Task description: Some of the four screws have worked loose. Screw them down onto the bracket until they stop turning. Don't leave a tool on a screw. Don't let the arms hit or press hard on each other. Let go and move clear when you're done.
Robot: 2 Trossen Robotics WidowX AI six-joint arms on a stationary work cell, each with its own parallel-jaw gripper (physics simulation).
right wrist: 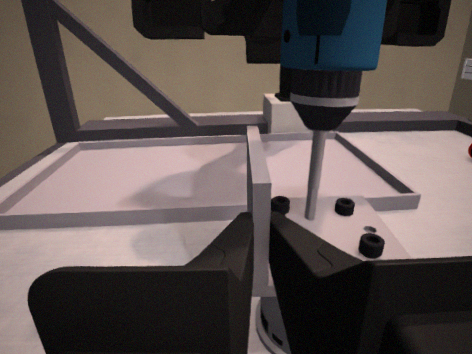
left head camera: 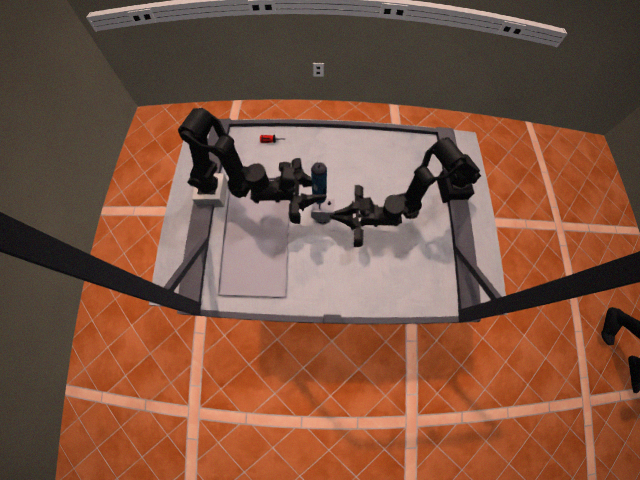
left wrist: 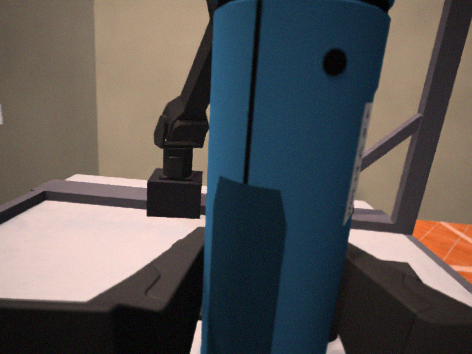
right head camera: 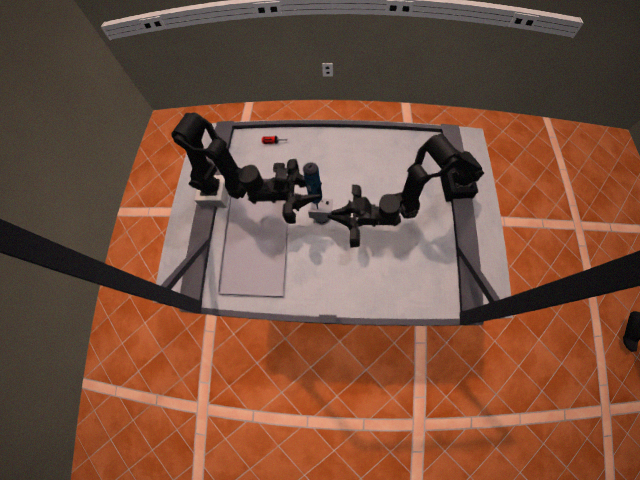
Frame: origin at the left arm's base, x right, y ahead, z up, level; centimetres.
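Seen in the pictures: left gripper, between the fingertips: (left head camera: pixel 326 189) (left wrist: pixel 263 240) (right head camera: pixel 321 189); right gripper, between the fingertips: (right wrist: pixel 258 223) (left head camera: pixel 330 215) (right head camera: pixel 327 215); left arm's base, origin of its link: (left head camera: pixel 207 186) (right head camera: pixel 209 187); right arm's base, origin of its link: (left head camera: pixel 458 181) (left wrist: pixel 177 175) (right head camera: pixel 462 179).
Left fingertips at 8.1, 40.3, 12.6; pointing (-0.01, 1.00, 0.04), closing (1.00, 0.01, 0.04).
Offsets run from my left fingertips to a thing's top centre, as dx, dy, dz. "*": to the spot under its first point.
My left gripper (left head camera: pixel 317 189) (right head camera: pixel 312 188) (left wrist: pixel 263 240) is shut on the blue power driver @(+0.0, -2.0, +11.5) (left head camera: pixel 318 178) (right head camera: pixel 311 178) (right wrist: pixel 332 47), which hangs upright, bit down. In the right wrist view the bit's tip appears over the bracket's top plate @(* -0.4, -0.4, -12.1) (right wrist: pixel 332 232), between and a little nearer than two black screws @(+1.8, -2.5, -11.3) (right wrist: pixel 280 204) @(-1.7, -2.3, -11.5) (right wrist: pixel 345 206); whether it touches the plate I cannot tell. A third screw @(-1.5, +1.3, -11.3) (right wrist: pixel 371 245) stands nearer, beside a small hole. A fourth screw does not show. My right gripper (left head camera: pixel 333 215) (right head camera: pixel 330 214) (right wrist: pixel 258 223) is shut on the bracket's upright wall (right wrist: pixel 260 192).
A red screwdriver @(-31.4, -20.1, -15.7) (left head camera: pixel 267 138) (right head camera: pixel 269 139) lies at the back left of the table. A shallow tray @(+6.9, -23.0, -17.1) (left head camera: pixel 253 273) (right head camera: pixel 253 273) (right wrist: pixel 125 216) lies left of the bracket. A round base @(+0.1, -0.6, -12.3) (right wrist: pixel 270 322) shows under the bracket. The two grippers are close together around the bracket.
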